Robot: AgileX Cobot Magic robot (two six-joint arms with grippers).
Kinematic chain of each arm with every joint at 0, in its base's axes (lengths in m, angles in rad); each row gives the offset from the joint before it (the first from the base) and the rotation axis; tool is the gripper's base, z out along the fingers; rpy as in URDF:
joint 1: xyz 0 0 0.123 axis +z
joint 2: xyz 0 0 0 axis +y
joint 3: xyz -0.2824 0 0.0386 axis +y
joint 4: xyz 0.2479 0 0.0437 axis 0.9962 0 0.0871
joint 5: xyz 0 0 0 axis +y
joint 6: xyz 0.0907 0 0.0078 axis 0.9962 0 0.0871
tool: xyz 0 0 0 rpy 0 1.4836 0
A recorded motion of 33 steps. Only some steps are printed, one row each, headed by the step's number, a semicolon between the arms.
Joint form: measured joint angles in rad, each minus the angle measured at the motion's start. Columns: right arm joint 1, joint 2, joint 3, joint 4, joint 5, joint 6; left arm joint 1, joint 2, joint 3, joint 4, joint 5, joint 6.
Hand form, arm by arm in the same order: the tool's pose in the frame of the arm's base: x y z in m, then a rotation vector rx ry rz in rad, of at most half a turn. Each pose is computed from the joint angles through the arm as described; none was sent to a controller.
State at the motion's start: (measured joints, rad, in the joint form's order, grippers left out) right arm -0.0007 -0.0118 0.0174 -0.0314 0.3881 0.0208; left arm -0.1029 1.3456 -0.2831 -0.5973 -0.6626 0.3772
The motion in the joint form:
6: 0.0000 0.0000 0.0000 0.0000 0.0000 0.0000; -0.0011 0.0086 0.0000 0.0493 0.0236 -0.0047
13: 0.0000 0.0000 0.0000 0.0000 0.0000 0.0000; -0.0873 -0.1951 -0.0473 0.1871 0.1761 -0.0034
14: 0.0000 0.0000 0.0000 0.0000 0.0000 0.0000; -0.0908 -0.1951 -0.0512 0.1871 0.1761 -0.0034
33: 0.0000 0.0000 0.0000 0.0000 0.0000 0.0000; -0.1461 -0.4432 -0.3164 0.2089 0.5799 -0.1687
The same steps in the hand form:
6: 0.0521 -0.0011 0.1730 0.0011 1.8771 -0.0173; 0.2150 0.0059 0.1752 -0.1825 1.9641 0.1922
13: 0.0521 -0.0011 0.1730 0.0011 1.8771 -0.0173; 0.2064 -0.0225 0.2202 0.0515 1.8466 0.0457
14: 0.0521 -0.0011 0.1730 0.0011 1.8771 -0.0173; 0.2070 -0.0234 0.2213 0.0541 1.8426 0.0426
33: 0.0521 -0.0011 0.1730 0.0011 1.8771 -0.0173; 0.1897 -0.0453 0.3236 0.0370 1.7180 -0.2909

